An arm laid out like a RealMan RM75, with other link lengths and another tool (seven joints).
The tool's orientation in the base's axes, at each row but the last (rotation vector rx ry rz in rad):
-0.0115, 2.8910, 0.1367
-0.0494, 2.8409, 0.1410
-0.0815, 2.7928, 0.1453
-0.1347, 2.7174, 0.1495
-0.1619, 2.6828, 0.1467
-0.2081, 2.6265, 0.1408
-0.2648, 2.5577, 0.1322
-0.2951, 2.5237, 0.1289
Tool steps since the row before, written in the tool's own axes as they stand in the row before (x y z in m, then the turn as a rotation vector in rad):
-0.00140, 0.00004, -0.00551, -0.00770, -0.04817, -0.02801
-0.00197, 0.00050, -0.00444, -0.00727, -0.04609, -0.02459
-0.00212, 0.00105, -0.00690, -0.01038, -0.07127, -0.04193
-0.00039, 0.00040, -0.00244, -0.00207, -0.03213, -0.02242
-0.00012, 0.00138, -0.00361, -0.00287, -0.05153, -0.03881
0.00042, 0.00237, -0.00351, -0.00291, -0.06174, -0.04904
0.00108, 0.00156, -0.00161, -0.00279, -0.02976, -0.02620
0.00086, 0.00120, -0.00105, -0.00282, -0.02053, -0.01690
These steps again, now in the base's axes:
0.00001, -0.00048, 0.00566, 0.00156, -0.05062, 0.02449
0.00057, 0.00008, 0.00485, 0.00204, -0.04821, 0.02130
-0.00039, 0.00036, 0.00727, 0.00104, -0.07501, 0.03631
-0.00066, 0.00012, 0.00241, -0.00331, -0.03444, 0.01850
-0.00162, 0.00091, 0.00339, -0.00692, -0.05565, 0.03202
-0.00243, 0.00180, 0.00300, -0.00995, -0.06709, 0.04032
-0.00207, 0.00111, 0.00082, -0.00499, -0.03250, 0.02234
-0.00155, 0.00084, 0.00041, -0.00209, -0.02207, 0.01495

